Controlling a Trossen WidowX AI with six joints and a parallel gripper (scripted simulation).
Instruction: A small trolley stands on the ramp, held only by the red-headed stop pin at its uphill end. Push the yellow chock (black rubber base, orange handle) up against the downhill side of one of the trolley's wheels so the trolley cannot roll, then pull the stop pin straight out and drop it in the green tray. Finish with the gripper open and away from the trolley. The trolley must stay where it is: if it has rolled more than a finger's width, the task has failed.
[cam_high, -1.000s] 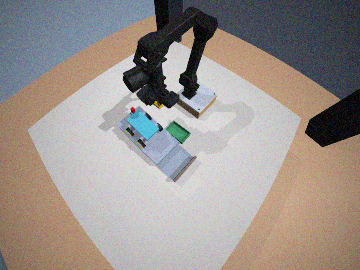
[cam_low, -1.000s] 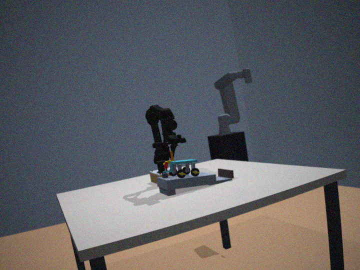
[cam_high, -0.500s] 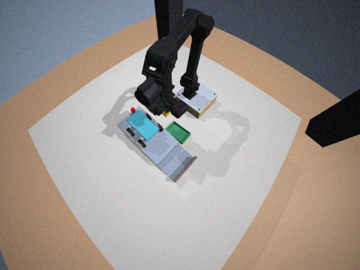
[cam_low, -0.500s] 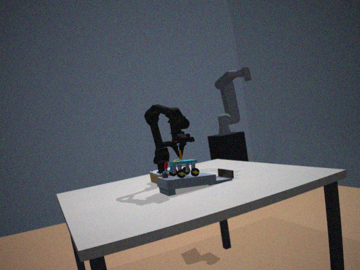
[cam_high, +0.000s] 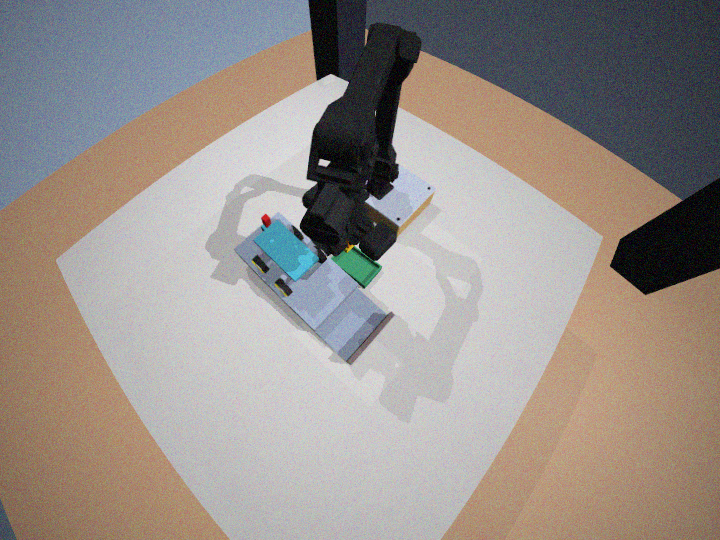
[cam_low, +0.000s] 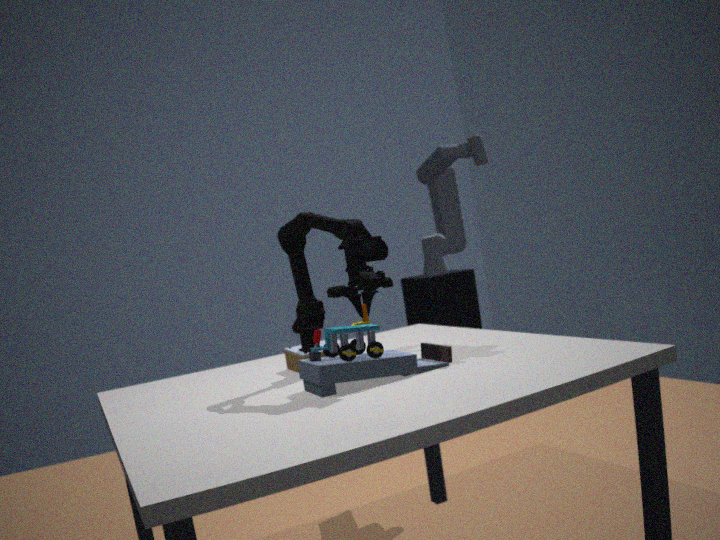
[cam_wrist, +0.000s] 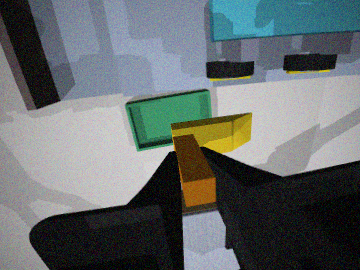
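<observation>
The red-headed stop pin is 90 mm ahead of my gripper tip, 190 mm to the right of it and 40 mm below it. Round my gripper tip: green tray: 20 mm behind, 170 mm below; yellow chock: 20 mm to the right, 10 mm below; trolley: 100 mm ahead, 90 mm to the right, 50 mm below.
</observation>
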